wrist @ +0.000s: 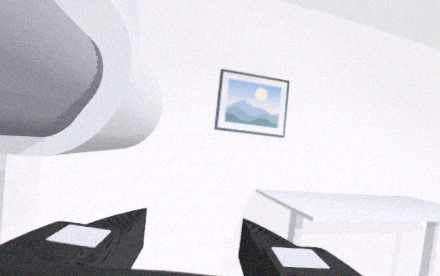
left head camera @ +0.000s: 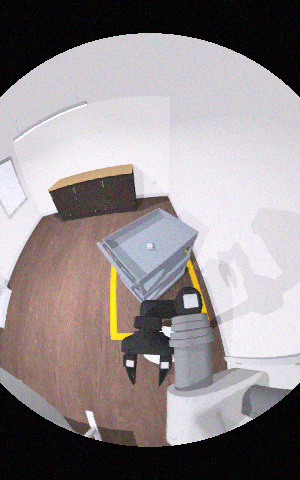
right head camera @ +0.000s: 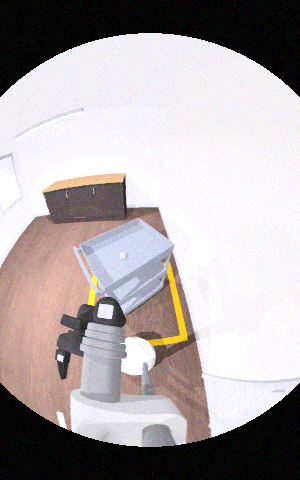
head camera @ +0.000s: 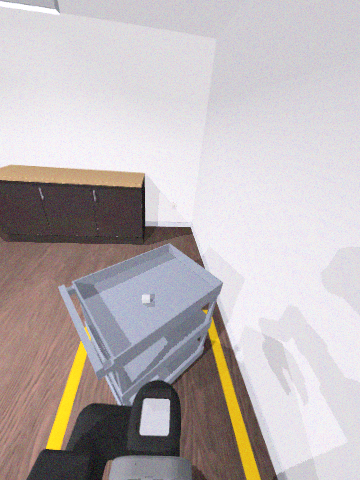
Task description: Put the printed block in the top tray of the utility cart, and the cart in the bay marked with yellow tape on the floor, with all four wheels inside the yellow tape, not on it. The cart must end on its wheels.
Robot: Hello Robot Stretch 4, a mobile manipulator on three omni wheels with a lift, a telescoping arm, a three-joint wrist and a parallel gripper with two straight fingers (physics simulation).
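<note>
The grey utility cart (head camera: 170, 325) (left head camera: 172, 260) (right head camera: 145, 267) stands upright, turned at an angle to the yellow tape (head camera: 230, 395) (left head camera: 113, 305) (right head camera: 177, 305). The small white printed block (head camera: 147, 298) (left head camera: 150, 246) (right head camera: 123, 255) lies in its top tray, near the middle. The cart's handle is on its left side. Tape shows left and right of the cart and in front of it; the cart hides the far part. Its wheels cannot be made out, so their place against the tape cannot be told. My gripper (left head camera: 146, 384) (wrist: 193, 232) is open and empty, in front of the cart and apart from it.
A white wall (head camera: 280, 200) runs close along the right side of the bay. A dark cabinet (head camera: 70, 210) (left head camera: 95, 195) (right head camera: 87, 200) with a wooden top stands at the far wall. In the wrist view a white table (wrist: 350, 205) stands below a framed picture (wrist: 252, 103).
</note>
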